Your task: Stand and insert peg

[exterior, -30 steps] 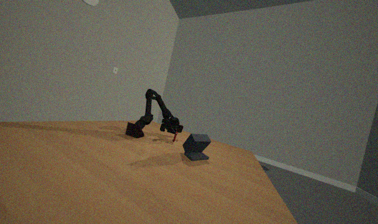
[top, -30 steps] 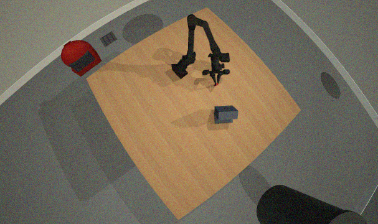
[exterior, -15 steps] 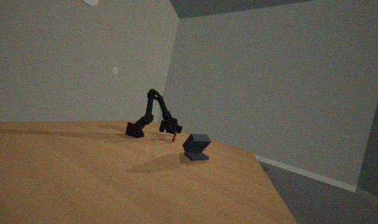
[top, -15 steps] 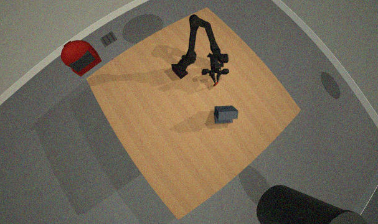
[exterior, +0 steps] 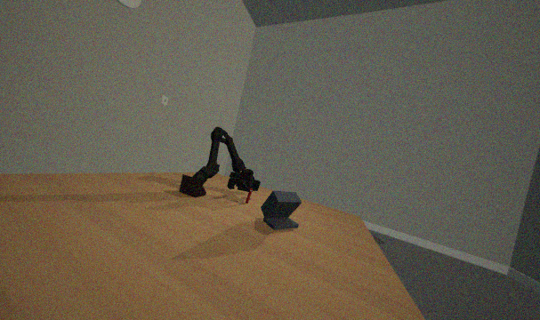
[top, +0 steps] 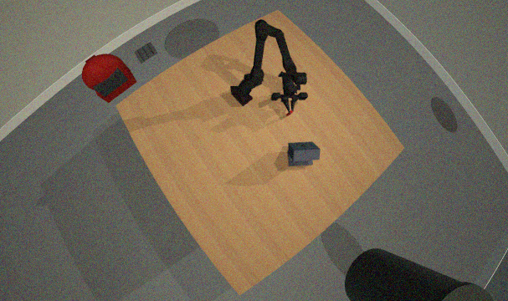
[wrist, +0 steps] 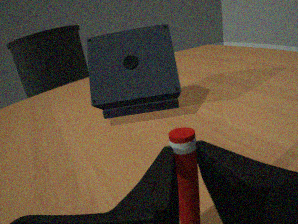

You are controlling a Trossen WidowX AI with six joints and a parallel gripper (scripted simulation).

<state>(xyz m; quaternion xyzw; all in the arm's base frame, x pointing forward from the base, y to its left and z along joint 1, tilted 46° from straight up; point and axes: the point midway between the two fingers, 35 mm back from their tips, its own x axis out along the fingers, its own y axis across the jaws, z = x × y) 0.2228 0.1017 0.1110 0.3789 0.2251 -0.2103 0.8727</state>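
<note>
The red peg lies 10 mm below my gripper tip. From my gripper tip the other things lie so: blue-grey sloped panel 200 mm ahead, 80 mm to the right, 10 mm above.
</note>
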